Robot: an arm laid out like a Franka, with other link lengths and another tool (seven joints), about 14 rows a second.
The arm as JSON. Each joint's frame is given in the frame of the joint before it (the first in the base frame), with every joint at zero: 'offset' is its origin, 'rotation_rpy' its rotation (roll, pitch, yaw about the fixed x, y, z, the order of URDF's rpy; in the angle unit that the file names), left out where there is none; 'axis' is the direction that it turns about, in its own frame. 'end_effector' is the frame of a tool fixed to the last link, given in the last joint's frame.
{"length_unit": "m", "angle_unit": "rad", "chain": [
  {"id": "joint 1", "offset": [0.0, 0.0, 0.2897], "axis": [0.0, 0.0, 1.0]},
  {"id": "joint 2", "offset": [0.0, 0.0, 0.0], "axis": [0.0, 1.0, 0.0]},
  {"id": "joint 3", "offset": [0.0, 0.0, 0.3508], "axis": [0.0, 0.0, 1.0]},
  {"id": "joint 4", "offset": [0.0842, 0.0, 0.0], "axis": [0.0, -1.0, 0.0]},
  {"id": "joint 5", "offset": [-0.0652, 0.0, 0.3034], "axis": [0.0, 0.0, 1.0]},
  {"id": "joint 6", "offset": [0.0, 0.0, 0.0], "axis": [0.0, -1.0, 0.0]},
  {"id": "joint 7", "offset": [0.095, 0.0, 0.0], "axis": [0.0, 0.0, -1.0]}
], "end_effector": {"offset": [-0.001, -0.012, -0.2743], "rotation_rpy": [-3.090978, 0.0, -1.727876]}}
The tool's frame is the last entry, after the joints.
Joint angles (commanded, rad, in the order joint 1, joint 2, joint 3, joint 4, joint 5, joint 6, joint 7), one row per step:
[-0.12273 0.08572 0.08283 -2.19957 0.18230 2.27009 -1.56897]
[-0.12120 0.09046 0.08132 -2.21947 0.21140 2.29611 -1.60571]
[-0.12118 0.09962 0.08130 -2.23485 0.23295 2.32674 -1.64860]
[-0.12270 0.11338 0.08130 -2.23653 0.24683 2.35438 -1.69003]
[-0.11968 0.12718 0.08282 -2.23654 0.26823 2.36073 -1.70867]
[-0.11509 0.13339 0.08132 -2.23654 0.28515 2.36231 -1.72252]
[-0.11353 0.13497 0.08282 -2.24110 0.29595 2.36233 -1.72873]
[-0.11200 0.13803 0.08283 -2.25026 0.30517 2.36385 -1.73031]
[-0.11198 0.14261 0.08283 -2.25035 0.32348 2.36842 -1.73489]
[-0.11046 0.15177 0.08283 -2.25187 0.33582 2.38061 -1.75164]
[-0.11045 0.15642 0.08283 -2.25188 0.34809 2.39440 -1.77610]
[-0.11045 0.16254 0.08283 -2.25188 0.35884 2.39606 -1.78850]
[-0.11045 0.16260 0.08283 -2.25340 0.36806 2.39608 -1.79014]
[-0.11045 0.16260 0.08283 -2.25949 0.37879 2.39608 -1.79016]
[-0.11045 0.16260 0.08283 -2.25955 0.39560 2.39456 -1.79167]
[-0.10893 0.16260 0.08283 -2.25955 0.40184 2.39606 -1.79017]
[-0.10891 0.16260 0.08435 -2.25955 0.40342 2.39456 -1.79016]
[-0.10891 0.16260 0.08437 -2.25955 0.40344 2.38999 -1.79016]
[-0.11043 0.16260 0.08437 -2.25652 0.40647 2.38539 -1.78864]
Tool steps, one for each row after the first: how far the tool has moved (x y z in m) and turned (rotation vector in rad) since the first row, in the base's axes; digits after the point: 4 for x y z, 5 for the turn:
[-0.0011 0.0031 -0.0065 0.01852 -0.00716 0.01315]
[0.0003 0.0046 -0.0131 0.02980 -0.02001 0.03574]
[0.0061 0.0041 -0.0173 0.03488 -0.03870 0.06061]
[0.0069 0.0087 -0.0229 0.05022 -0.03541 0.06675]
[0.0071 0.0122 -0.0254 0.06206 -0.03411 0.07076]
[0.0052 0.0151 -0.0275 0.07017 -0.02974 0.07189]
[0.0014 0.0169 -0.0320 0.07706 -0.01983 0.06760]
[0.0026 0.0186 -0.0333 0.08874 -0.02153 0.05762]
[0.0044 0.0198 -0.0369 0.09465 -0.02632 0.06369]
[0.0079 0.0200 -0.0375 0.09886 -0.04015 0.07568]
[0.0080 0.0212 -0.0401 0.10608 -0.03887 0.07907]
[0.0076 0.0221 -0.0404 0.11214 -0.03834 0.07362]
[0.0052 0.0233 -0.0422 0.11947 -0.03307 0.06521]
[0.0054 0.0251 -0.0419 0.13084 -0.03320 0.05421]
[0.0059 0.0263 -0.0416 0.13439 -0.03463 0.04920]
[0.0055 0.0274 -0.0416 0.13620 -0.03330 0.04981]
[0.0044 0.0279 -0.0420 0.13780 -0.02911 0.05075]
[0.0047 0.0280 -0.0412 0.14119 -0.02793 0.04656]

